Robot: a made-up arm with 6 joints.
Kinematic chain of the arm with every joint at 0, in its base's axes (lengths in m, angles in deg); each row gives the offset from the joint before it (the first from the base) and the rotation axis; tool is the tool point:
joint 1: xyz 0 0 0.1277 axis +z
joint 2: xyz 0 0 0 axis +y
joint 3: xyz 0 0 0.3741 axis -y
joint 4: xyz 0 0 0 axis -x
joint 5: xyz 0.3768 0 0 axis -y
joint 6: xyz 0 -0.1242 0 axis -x
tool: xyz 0 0 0
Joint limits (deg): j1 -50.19..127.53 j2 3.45..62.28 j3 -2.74..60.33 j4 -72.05..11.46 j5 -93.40..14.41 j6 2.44..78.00
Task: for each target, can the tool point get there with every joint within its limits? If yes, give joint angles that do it. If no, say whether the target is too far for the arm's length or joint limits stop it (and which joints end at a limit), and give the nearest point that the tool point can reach.
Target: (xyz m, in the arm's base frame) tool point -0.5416 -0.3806 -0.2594
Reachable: no: joint limits stop it (at a limit: joint 1, joint 2, joint 3) | nearest point 0.1947 -0.3786 -0.0747 | short by 0.759 m
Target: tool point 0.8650 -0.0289 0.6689
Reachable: no: too far | nearest point 0.6293 -0.0210 0.5214 | short by 0.278 m
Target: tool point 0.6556 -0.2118 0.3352
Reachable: yes | joints -7.56 53.58 53.07 -5.20 0.13 51.17
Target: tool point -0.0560 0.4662 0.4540
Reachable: yes | joints 112.19 12.05 6.06 -0.12 -61.73 27.54
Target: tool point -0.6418 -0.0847 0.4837
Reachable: no: joint limits stop it (at a limit: joint 1, joint 2, joint 4) | nearest point -0.2235 0.3538 0.4783 | short by 0.606 m
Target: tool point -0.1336 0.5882 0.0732
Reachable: yes | joints 108.02 55.91 30.14 -63.77 -54.27 35.44
